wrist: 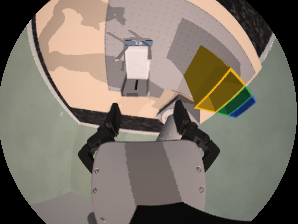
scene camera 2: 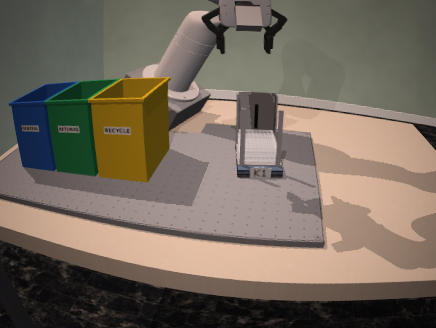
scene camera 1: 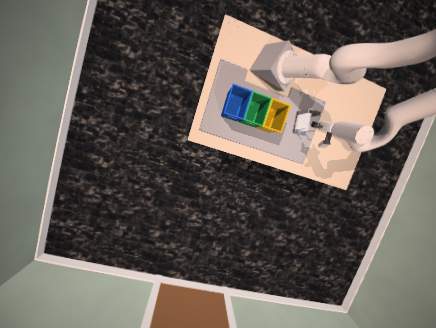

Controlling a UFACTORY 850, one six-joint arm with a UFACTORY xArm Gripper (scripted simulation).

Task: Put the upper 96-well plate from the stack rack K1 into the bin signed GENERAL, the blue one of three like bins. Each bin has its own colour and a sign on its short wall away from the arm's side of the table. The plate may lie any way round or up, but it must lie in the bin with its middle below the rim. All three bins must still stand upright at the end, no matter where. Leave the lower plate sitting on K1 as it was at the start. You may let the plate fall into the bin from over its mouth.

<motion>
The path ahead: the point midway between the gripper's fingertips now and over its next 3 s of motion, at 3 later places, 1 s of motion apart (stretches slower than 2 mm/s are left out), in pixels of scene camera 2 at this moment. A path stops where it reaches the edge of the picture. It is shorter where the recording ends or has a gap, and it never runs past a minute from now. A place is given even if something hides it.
My gripper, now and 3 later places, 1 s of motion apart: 244, 51; 260, 55; 260, 71; 259, 90
</motion>
